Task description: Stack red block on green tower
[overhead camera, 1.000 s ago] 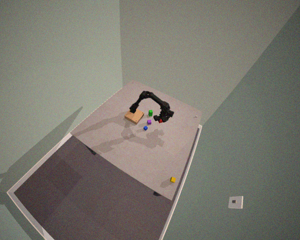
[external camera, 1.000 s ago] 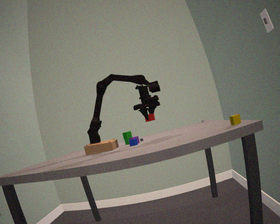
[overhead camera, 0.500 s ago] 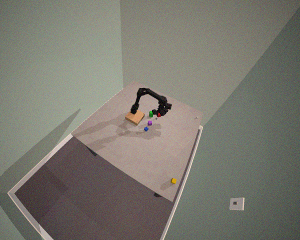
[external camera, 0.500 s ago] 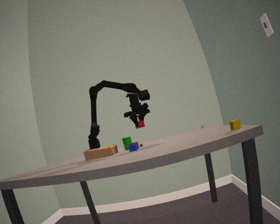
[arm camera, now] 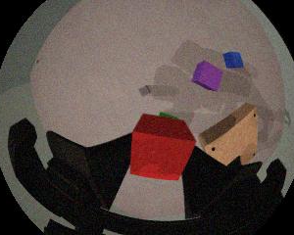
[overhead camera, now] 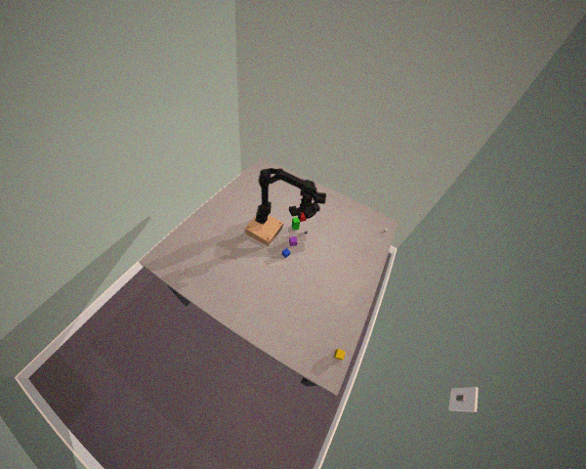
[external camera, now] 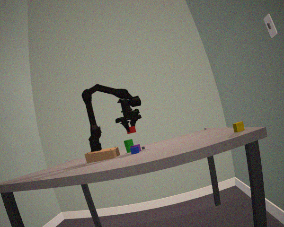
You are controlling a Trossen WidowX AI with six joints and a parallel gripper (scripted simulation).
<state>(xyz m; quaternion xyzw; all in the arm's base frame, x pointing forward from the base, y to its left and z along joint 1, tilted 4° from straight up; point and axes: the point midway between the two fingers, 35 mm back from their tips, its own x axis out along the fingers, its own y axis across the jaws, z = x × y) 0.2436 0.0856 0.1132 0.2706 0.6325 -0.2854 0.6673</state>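
Right now the tiny dark object is 12 cm below my gripper tip and 5 cm ahead of it. Round my gripper tip: purple block 12 cm to the right, 11 cm below; red block 1 cm above; blue block 22 cm to the right, 11 cm below.
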